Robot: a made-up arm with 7 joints.
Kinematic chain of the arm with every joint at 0, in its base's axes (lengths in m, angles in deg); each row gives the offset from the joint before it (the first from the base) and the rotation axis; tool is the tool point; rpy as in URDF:
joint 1: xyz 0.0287 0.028 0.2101 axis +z
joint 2: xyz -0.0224 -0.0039 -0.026 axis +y
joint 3: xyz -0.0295 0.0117 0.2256 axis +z
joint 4: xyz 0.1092 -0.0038 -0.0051 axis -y
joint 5: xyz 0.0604 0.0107 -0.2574 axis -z
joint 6: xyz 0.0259 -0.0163 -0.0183 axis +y
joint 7: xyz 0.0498 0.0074 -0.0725 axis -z
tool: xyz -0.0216 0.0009 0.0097 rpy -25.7 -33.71 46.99
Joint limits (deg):
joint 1: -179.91..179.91
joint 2: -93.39..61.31
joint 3: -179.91..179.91
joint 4: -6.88..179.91
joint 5: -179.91..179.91
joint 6: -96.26..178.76
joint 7: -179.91..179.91
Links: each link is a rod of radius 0.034 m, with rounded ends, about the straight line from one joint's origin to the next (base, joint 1, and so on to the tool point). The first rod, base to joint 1, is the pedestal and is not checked.
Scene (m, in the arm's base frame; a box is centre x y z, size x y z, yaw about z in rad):
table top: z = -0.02
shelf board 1: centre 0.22 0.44 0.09 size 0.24 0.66 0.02 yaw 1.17
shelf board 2: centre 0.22 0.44 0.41 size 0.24 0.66 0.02 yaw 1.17
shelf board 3: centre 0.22 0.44 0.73 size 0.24 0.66 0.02 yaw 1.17
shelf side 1: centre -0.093 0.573 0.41 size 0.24 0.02 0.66 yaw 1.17
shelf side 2: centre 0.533 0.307 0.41 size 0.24 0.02 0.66 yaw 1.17
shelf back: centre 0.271 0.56 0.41 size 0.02 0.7 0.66 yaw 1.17
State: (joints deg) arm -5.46 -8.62 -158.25 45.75 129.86 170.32 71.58
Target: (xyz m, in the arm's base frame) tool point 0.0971 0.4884 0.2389
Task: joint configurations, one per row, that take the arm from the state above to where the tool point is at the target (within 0.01 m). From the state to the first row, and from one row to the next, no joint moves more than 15 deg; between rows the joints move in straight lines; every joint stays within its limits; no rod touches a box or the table.
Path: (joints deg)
1: 7.04 0.89 -148.60 49.94 127.48 166.93 67.01
2: 19.54 10.39 -138.95 54.13 125.10 163.55 62.45
3: 32.04 19.90 -129.30 58.32 122.73 160.16 57.88
4: 44.54 29.40 -119.65 62.51 120.35 156.77 53.32
5: 57.04 38.91 -110.00 66.70 117.97 153.39 48.75
6: 69.54 48.41 -100.35 70.89 115.59 150.00 44.18
7: 81.94 51.64 -91.85 78.58 118.62 148.78 53.52
8: 94.33 54.86 -83.34 86.28 121.64 147.56 62.85
9: 106.73 58.09 -74.84 93.97 124.67 146.34 72.18
10: 119.13 61.31 -66.33 101.66 127.70 145.12 81.51

